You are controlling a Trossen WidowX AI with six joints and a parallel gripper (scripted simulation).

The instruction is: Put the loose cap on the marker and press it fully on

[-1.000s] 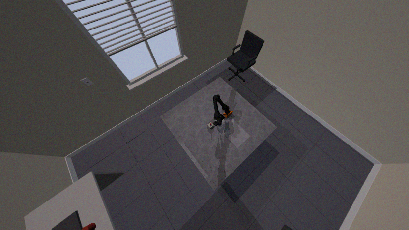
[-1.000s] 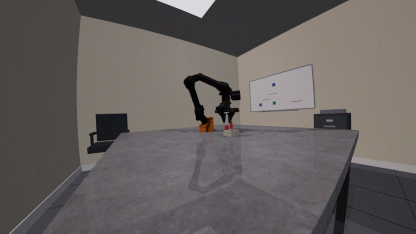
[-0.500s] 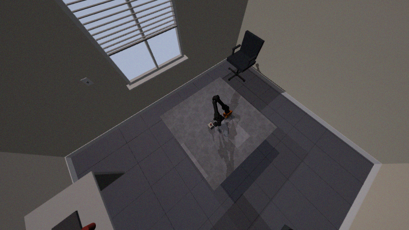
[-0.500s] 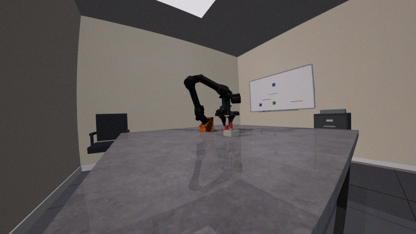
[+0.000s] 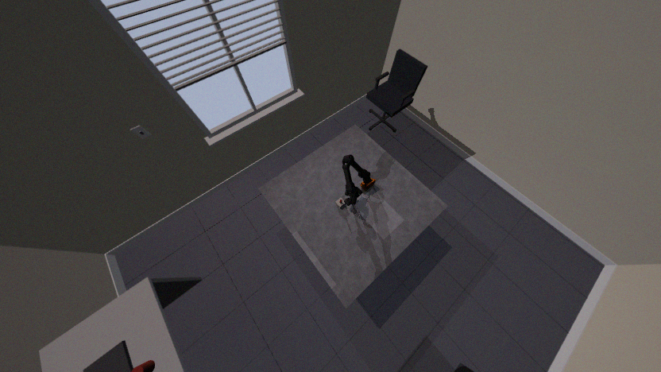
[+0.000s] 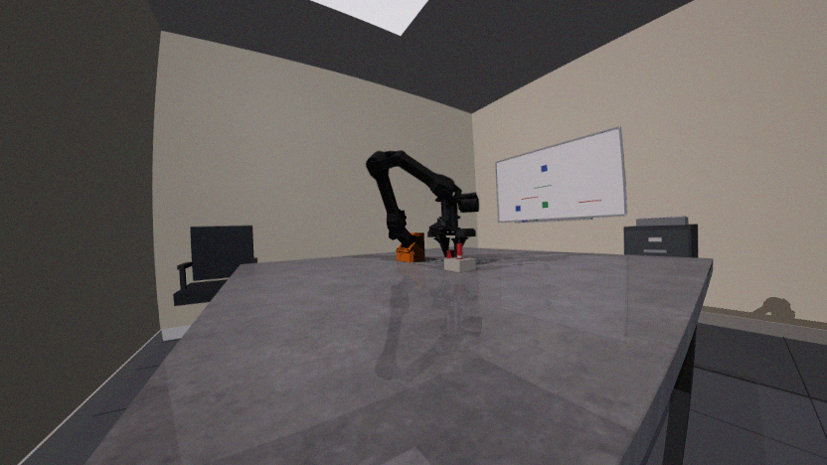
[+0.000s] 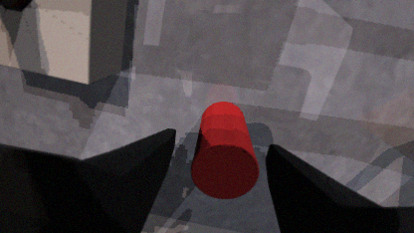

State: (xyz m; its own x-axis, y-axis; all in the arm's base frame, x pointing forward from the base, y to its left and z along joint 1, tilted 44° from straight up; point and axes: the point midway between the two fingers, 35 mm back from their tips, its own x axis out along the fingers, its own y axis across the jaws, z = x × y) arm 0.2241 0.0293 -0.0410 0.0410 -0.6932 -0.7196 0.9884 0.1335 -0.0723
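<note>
Now: gripper tip right at the red cap. Round my gripper tip: holder block 100 mm ahead, 50 mm to the right, 10 mm below.
</note>
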